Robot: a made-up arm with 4 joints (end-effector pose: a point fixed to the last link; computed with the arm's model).
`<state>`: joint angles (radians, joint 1 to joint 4).
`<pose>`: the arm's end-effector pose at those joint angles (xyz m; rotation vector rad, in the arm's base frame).
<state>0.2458 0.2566 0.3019 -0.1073</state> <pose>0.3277 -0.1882 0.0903 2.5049 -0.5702 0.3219</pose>
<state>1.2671 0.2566 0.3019 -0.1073</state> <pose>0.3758 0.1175 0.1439 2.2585 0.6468 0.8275</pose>
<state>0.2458 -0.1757 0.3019 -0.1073</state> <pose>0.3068 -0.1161 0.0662 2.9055 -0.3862 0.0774</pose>
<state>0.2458 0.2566 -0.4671 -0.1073</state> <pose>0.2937 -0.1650 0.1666 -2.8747 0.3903 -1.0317</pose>
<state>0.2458 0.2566 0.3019 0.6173</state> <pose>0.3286 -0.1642 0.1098 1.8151 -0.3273 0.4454</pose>
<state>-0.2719 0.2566 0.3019 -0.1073</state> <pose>0.2028 -0.2804 0.0358 2.4193 -1.1902 0.0150</pose>
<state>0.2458 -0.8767 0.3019 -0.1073</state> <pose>0.2473 -0.0079 0.0927 -2.7668 -0.0323 0.3564</pose>
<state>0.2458 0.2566 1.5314 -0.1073</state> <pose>0.2785 -0.2878 0.0169 1.4761 -0.6344 -0.5584</pose>
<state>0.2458 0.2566 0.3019 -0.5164</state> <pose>0.3269 -0.1938 0.0735 2.8866 -0.7202 0.2151</pose>
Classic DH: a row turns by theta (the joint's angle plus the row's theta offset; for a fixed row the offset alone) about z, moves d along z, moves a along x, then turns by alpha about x. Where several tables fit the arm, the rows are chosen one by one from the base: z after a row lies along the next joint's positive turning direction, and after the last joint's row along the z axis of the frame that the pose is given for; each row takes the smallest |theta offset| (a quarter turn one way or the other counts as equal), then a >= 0, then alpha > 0; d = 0 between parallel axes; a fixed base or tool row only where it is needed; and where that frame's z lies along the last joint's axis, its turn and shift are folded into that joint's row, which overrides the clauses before.
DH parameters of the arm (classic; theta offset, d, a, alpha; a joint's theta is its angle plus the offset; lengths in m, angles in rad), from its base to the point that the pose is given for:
base (fixed): -1.2364 0.283 0.0102 0.3525
joint 1: -0.1718 -0.1129 0.1943 1.6094
joint 2: -1.4901 -0.0081 0.1252 1.1019
joint 3: 0.3774 0.0455 -0.0263 -0.9447
joint 4: -1.5198 -0.171 -0.0435 -1.7178
tool (fixed): 2.0765 0.0033 0 0

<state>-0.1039 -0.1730 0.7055 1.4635</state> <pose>0.2656 -0.1377 0.0195 1.3172 0.1314 0.0346</pose>
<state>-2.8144 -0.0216 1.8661 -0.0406</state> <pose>-0.0403 0.2995 -0.0514 -0.1827 0.8937 1.9399</pose>
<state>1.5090 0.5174 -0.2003 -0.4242</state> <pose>0.3284 0.1901 0.1994 2.5326 1.3393 1.0381</pose>
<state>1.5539 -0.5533 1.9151 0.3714</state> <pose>0.2833 0.0716 -0.0041 0.4968 0.8437 0.3487</pose>
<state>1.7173 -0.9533 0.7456 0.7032</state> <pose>0.0932 0.1689 0.0546 1.2325 1.7905 0.5470</pose>
